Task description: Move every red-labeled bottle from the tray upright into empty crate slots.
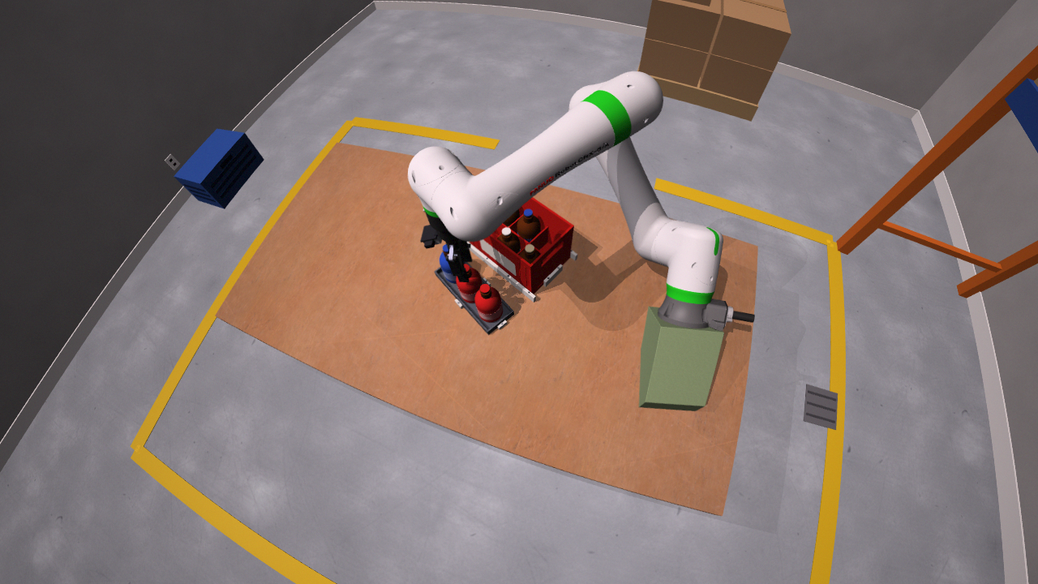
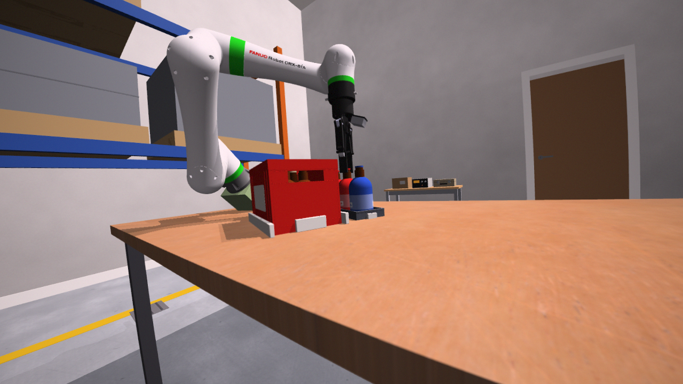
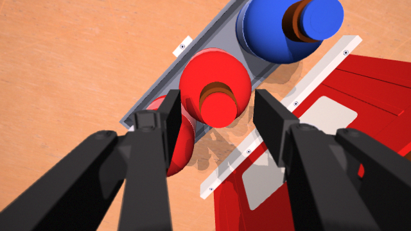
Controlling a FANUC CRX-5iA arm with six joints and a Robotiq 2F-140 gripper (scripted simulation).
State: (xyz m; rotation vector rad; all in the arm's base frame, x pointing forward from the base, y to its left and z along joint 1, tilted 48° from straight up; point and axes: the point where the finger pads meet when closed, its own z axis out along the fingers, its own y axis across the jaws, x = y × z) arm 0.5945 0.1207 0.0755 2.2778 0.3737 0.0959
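The blue-labeled bottle is 9 cm below my hand, 8 cm ahead of it and 5 cm to the right of it. Also, from my hand: grey tray 16 cm below; then red crate 19 cm to the right, 9 cm below, 9 cm behind.
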